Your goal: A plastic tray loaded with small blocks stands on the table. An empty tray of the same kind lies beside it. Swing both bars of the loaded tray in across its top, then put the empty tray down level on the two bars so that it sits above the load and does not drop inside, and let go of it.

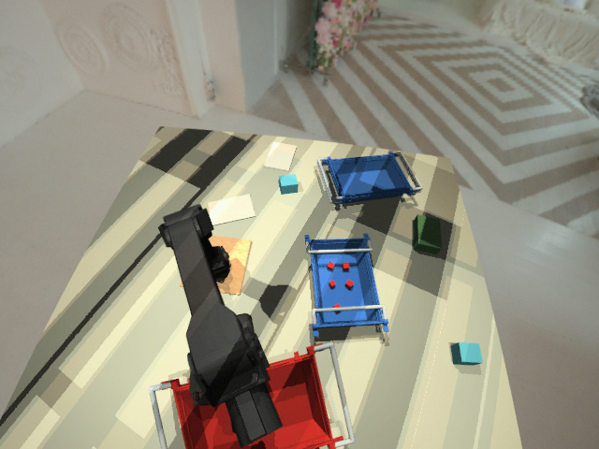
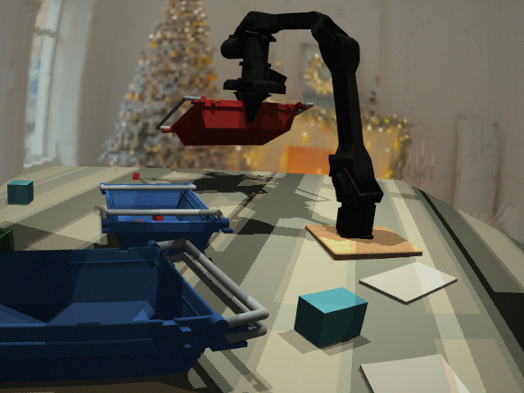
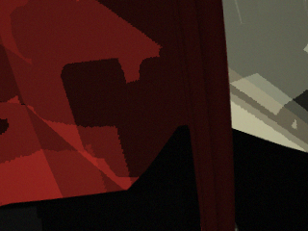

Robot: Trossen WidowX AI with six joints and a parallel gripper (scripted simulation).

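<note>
Right now my gripper tip is 7 cm to the left of the red tray and 4 cm short of it. From my gripper tip the other things lie so: green block 58 cm to the left, 39 cm ahead, 16 cm below.
</note>
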